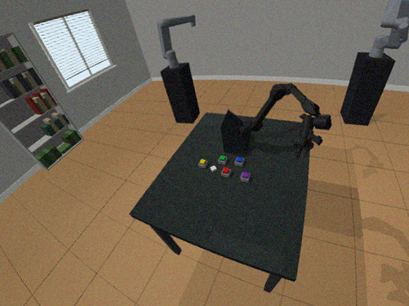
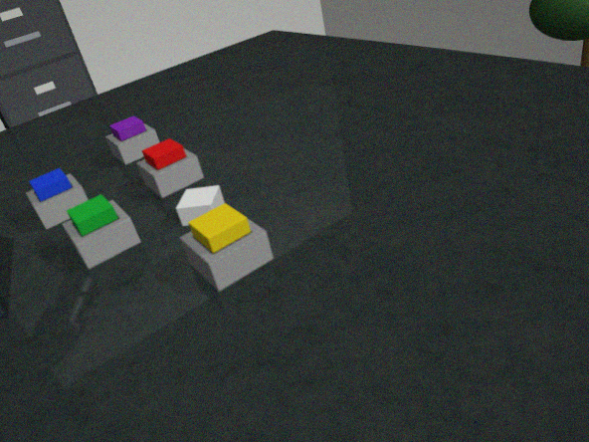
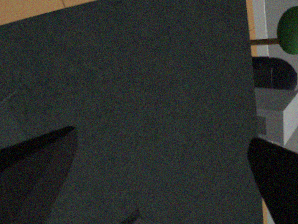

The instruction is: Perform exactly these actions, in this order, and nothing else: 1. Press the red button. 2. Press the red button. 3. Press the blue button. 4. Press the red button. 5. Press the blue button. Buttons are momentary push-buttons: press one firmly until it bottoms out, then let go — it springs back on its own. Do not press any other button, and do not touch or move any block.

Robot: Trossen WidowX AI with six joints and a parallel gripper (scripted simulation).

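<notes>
My gripper tip is 390 mm to the left of the red button and 160 mm above it. Also, from my gripper tip: green button 100 mm behind, 440 mm to the right, 160 mm below; then blue button 100 mm behind, 330 mm to the right, 160 mm below; then purple button 10 mm ahead, 270 mm to the right, 160 mm below.
</notes>
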